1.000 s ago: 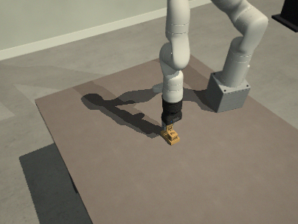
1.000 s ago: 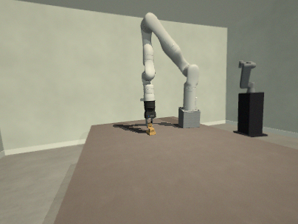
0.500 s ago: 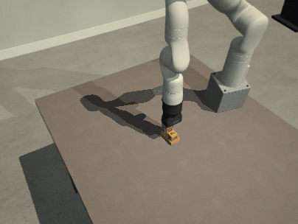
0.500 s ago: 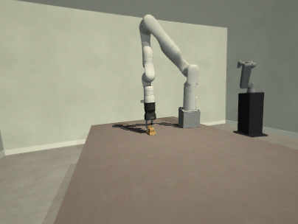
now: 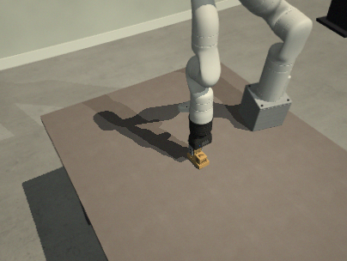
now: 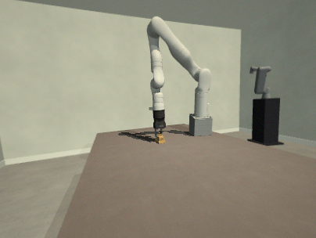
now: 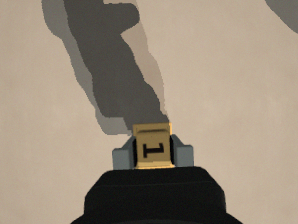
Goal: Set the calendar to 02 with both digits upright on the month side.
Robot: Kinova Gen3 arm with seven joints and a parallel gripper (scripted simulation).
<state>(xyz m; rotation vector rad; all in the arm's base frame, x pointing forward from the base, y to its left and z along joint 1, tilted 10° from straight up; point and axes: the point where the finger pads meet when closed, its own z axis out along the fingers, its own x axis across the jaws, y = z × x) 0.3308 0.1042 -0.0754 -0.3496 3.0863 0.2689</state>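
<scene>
My hand is 1 cm above the orange cube. From my hand the other things lie so: tray 4 cm below, 2 cm to the left.
</scene>
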